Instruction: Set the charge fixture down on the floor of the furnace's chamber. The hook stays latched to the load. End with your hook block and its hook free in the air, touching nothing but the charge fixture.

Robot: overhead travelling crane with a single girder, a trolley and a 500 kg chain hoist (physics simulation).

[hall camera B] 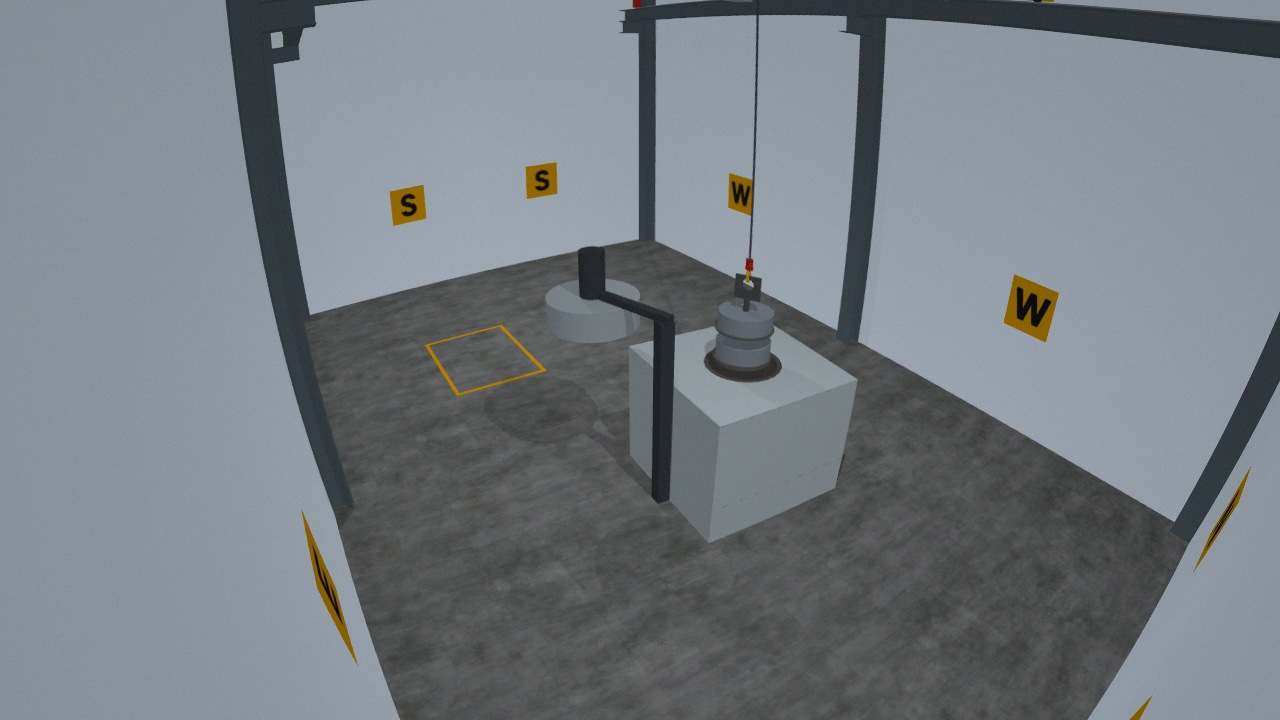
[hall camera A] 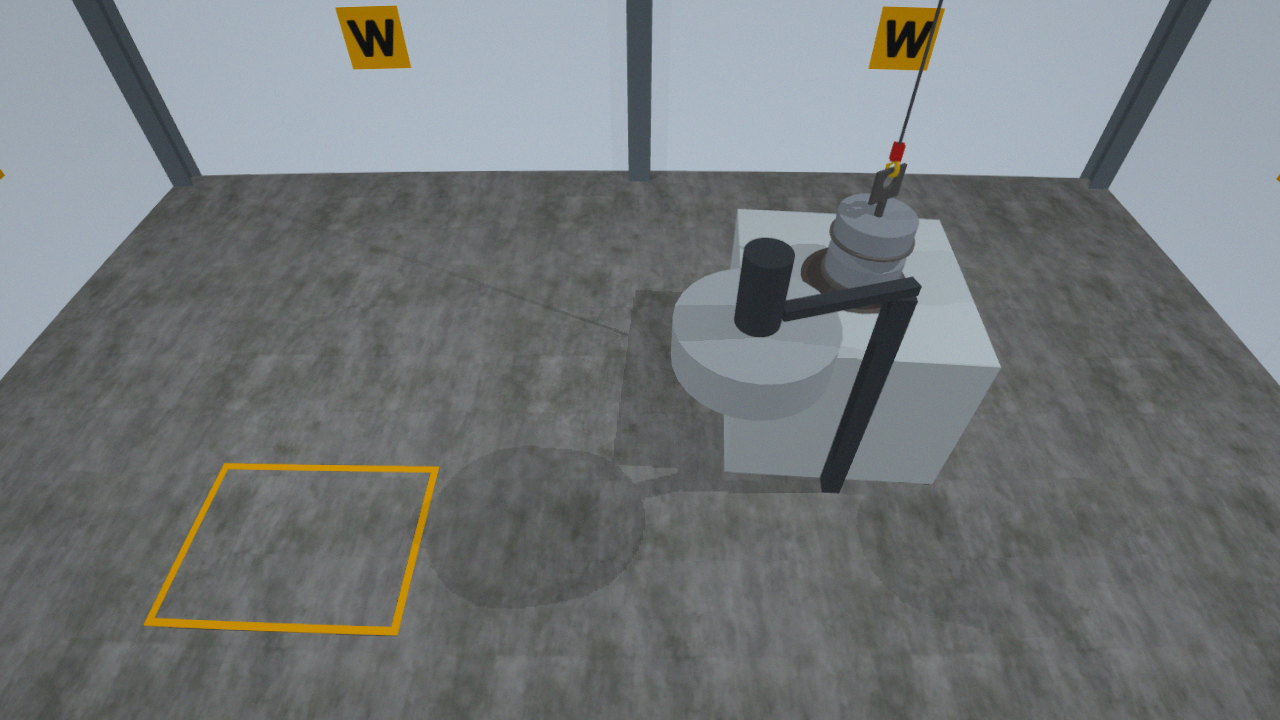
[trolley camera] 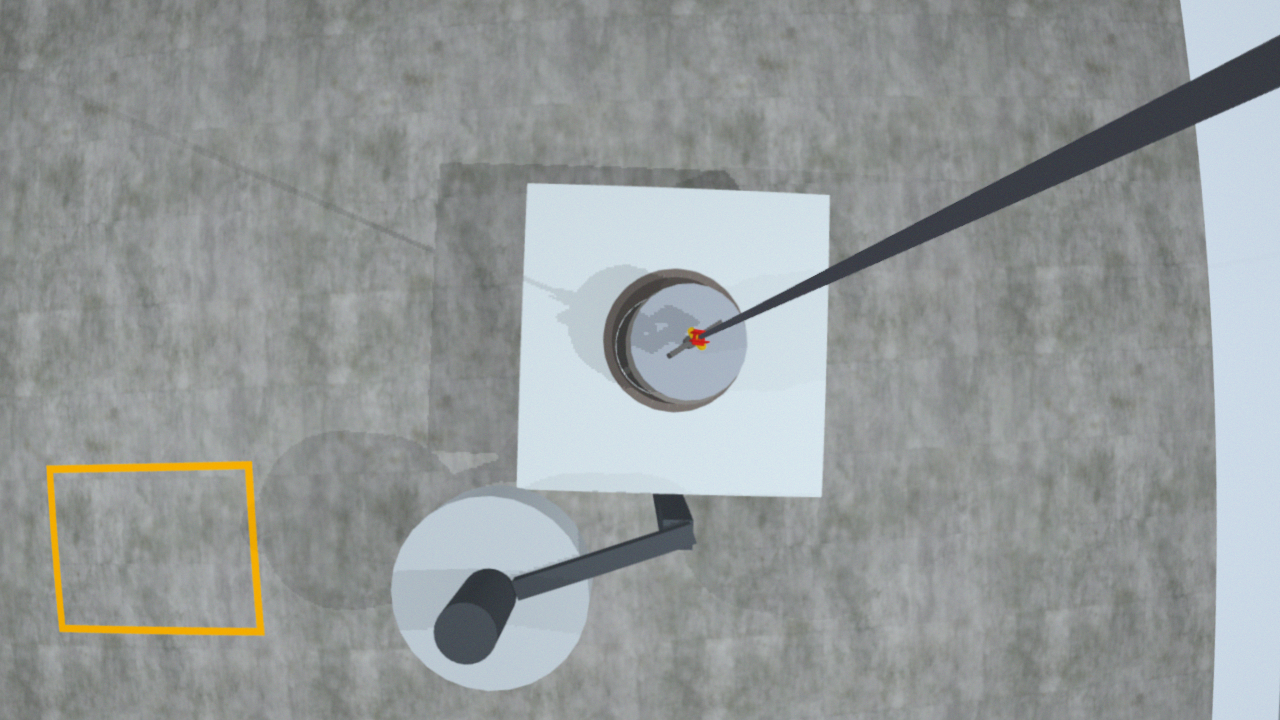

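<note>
The grey, cylindrical charge fixture [hall camera A: 872, 237] [hall camera B: 743, 331] [trolley camera: 671, 380] hangs upright at the mouth of the white furnace [hall camera A: 948, 331] [hall camera B: 778, 465] [trolley camera: 563, 429]. In the trolley view it covers the right part of the brown mouth ring [hall camera A: 810, 273] [hall camera B: 709, 366] [trolley camera: 609, 340], and a dark gap shows at the left. Whether its lower end is inside the mouth or touches the ring I cannot tell; the chamber floor is hidden. My red hook block with its yellow hook [hall camera A: 894, 166] [hall camera B: 749, 274] [trolley camera: 697, 338] is latched to the fixture's lifting plate, above its top.
The round grey furnace lid [hall camera A: 751, 398] [hall camera B: 595, 322] [trolley camera: 537, 658] is swung aside on a dark arm and post [hall camera A: 863, 402] [hall camera B: 662, 411], close beside the furnace. A yellow outlined square [hall camera A: 331, 467] [hall camera B: 463, 335] [trolley camera: 149, 466] marks the floor beyond the lid.
</note>
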